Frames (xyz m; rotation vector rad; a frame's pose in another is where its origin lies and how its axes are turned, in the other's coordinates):
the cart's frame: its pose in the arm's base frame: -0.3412 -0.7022 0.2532 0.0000 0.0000 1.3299
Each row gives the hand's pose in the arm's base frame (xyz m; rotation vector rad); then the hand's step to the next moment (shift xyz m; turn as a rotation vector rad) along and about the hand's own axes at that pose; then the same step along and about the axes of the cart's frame.
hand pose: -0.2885 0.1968 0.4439 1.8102 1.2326 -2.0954
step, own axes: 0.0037 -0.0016 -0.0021 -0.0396 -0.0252 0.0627
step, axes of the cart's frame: 0.0037 0.0012 -0.0023 -0.0499 0.0410 0.0443
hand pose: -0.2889 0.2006 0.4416 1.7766 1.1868 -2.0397
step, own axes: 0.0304 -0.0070 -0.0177 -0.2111 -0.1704 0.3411
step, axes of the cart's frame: 0.0264 0.0055 -0.0236 -0.2538 0.2495 0.2516
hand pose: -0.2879 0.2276 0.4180 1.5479 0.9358 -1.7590
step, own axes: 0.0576 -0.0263 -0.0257 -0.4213 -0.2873 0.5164
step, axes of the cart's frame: 0.0320 0.0230 -0.0558 -0.3715 0.3917 0.4850
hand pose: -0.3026 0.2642 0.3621 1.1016 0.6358 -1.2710
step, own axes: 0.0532 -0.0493 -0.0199 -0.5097 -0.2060 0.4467
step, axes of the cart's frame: -0.0083 0.0297 -0.0686 -0.2631 0.3465 0.5590
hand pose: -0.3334 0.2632 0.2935 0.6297 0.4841 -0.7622
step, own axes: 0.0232 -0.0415 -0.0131 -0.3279 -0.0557 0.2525
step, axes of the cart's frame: -0.0292 0.0123 -0.0377 -0.0923 0.1884 0.3611
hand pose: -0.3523 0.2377 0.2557 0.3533 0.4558 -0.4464
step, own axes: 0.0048 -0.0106 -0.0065 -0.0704 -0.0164 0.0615
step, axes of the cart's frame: -0.0084 0.0015 -0.0102 -0.0263 0.0385 0.0826
